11 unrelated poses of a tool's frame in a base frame.
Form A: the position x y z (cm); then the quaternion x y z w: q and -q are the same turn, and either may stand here.
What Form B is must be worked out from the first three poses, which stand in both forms.
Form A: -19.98 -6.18 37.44 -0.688 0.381 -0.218 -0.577
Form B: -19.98 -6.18 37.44 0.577 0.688 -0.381 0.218
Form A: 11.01 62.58 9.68 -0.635 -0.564 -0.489 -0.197
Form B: 11.01 62.58 9.68 0.197 0.635 0.564 0.489
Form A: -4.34 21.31 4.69 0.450 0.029 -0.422 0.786
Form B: -4.34 21.31 4.69 0.786 0.450 0.029 -0.422
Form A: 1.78 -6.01 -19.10 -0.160 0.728 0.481 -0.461
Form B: 1.78 -6.01 -19.10 0.461 0.160 -0.728 -0.481
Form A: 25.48 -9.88 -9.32 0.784 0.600 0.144 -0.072
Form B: 25.48 -9.88 -9.32 0.072 -0.784 -0.600 -0.144
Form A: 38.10 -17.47 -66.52 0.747 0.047 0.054 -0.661
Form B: 38.10 -17.47 -66.52 0.661 -0.747 -0.047 -0.054
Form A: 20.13 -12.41 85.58 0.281 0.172 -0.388 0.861
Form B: 20.13 -12.41 85.58 0.861 0.281 0.172 -0.388
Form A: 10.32 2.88 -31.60 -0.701 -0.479 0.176 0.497
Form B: 10.32 2.88 -31.60 0.497 -0.701 -0.479 0.176
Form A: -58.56 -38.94 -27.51 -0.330 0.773 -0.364 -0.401
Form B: -58.56 -38.94 -27.51 0.401 0.330 -0.773 0.364
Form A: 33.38 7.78 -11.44 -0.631 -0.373 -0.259 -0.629
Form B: 33.38 7.78 -11.44 0.629 0.631 0.373 0.259
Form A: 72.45 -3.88 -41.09 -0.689 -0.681 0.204 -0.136
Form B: 72.45 -3.88 -41.09 0.136 0.689 0.681 -0.204
